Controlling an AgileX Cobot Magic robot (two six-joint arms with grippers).
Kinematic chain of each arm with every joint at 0, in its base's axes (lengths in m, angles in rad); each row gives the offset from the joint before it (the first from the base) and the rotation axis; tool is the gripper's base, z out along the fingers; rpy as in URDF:
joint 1: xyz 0 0 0.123 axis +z
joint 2: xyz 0 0 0 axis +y
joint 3: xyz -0.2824 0 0.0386 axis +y
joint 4: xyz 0.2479 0 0.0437 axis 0.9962 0 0.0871
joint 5: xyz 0 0 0 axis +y
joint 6: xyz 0.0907 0 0.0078 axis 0.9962 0 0.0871
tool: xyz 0 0 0 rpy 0 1.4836 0
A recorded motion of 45 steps. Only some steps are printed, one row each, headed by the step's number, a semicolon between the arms.
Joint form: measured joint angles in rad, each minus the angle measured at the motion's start. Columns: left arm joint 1, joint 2, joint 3, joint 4, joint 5, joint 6; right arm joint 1, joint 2, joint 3, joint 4, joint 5, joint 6.
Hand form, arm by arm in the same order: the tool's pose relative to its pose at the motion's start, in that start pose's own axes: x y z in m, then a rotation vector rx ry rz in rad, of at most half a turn. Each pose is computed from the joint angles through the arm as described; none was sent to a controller.
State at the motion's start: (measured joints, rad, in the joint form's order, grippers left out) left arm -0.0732 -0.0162 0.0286 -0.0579 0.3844 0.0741; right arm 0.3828 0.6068 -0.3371 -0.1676 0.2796 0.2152
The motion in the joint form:
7: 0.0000 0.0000 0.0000 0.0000 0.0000 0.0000; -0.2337 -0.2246 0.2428 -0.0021 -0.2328 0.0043
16: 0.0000 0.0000 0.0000 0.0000 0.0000 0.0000; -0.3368 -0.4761 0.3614 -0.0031 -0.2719 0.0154
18: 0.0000 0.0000 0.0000 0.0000 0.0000 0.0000; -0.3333 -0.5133 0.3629 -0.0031 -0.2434 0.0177
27: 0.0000 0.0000 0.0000 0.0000 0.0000 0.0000; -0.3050 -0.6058 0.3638 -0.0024 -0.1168 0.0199
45: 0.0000 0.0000 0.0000 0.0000 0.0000 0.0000; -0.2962 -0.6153 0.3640 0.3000 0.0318 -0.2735
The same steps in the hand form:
7: 0.0000 0.0000 0.0000 0.0000 0.0000 0.0000; 0.0482 -0.0208 -0.0128 0.1707 -0.2174 0.0825
16: 0.0000 0.0000 0.0000 0.0000 0.0000 0.0000; 0.0744 -0.0235 -0.0270 0.2608 -0.3922 0.1040
18: 0.0000 0.0000 0.0000 0.0000 0.0000 0.0000; 0.0763 -0.0230 -0.0293 0.2617 -0.4001 0.1054
27: 0.0000 0.0000 0.0000 0.0000 0.0000 0.0000; 0.0849 -0.0215 -0.0331 0.2545 -0.3672 0.1107
45: 0.0000 0.0000 0.0000 0.0000 0.0000 0.0000; 0.0971 -0.0147 -0.0284 0.1793 -0.2274 0.1157

